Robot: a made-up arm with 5 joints.
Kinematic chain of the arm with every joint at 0, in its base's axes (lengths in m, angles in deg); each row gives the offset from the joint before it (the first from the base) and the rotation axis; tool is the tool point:
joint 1: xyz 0 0 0.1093 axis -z
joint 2: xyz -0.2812 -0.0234 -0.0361 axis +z
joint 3: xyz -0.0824 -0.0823 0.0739 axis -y
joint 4: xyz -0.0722 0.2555 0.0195 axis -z
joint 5: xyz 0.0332 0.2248 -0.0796 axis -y
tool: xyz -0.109 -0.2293 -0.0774
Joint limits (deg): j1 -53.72..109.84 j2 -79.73..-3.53 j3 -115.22..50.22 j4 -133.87..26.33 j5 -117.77..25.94
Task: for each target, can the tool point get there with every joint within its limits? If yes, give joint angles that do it. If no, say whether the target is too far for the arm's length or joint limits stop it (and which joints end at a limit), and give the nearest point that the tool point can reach.
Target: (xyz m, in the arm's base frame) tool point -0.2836 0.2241 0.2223
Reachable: yes | joints 21.59 -11.82 -57.75 -90.18 -80.11
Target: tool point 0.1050 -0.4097 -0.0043
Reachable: no: joint limits stop it (at a limit: joint 1, joint 2, joint 3) | nearest point -0.0754 -0.1323 0.0242 | short by 0.332 m
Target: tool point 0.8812 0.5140 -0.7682
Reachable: no: too far | nearest point 0.3268 0.3482 -0.0309 | short by 0.937 m
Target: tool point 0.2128 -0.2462 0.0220
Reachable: no: joint limits stop it (at a limit: joint 1, joint 2, joint 4) | nearest point 0.2494 0.0261 0.0301 | short by 0.275 m
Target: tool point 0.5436 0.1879 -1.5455
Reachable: no: too far | nearest point 0.2802 0.2353 -0.0567 | short by 1.513 m
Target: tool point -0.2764 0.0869 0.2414
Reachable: yes | joints -14.61 -42.18 -41.71 -81.51 -103.12
